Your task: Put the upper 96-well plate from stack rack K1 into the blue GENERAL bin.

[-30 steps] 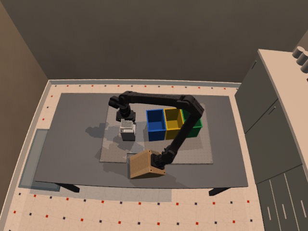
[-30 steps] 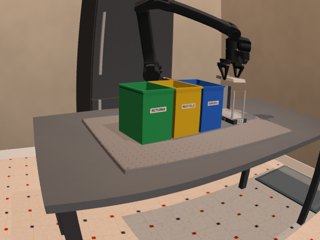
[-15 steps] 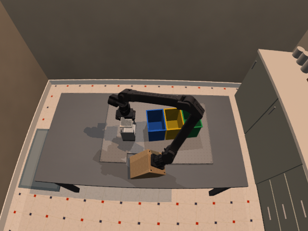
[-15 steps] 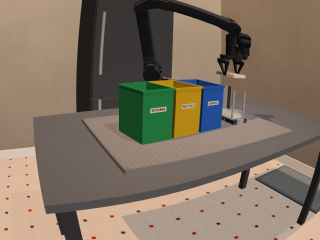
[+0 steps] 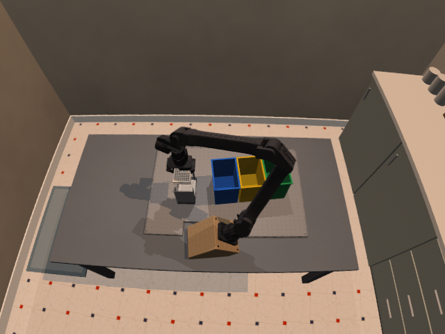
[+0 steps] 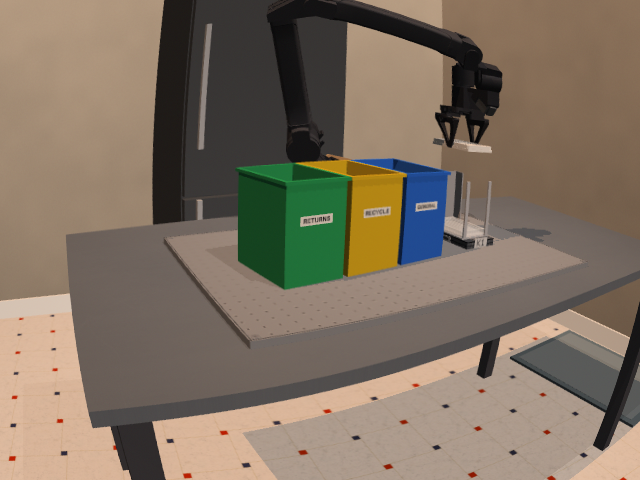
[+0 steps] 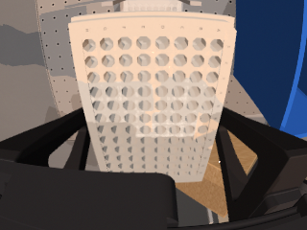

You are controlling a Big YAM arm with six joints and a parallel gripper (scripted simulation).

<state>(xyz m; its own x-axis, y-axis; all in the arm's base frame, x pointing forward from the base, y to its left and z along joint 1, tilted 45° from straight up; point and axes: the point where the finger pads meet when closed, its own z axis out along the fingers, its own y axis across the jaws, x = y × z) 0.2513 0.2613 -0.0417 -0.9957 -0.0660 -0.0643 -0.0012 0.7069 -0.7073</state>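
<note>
The blue bin labelled general is 20 mm ahead of my hand, 210 mm to the right of it and 140 mm below it. Round my hand: white 96-well plate right at my hand; green returns bin 50 mm ahead, 470 mm to the right, 140 mm below; yellow recycle bin 40 mm ahead, 340 mm to the right, 140 mm below.
</note>
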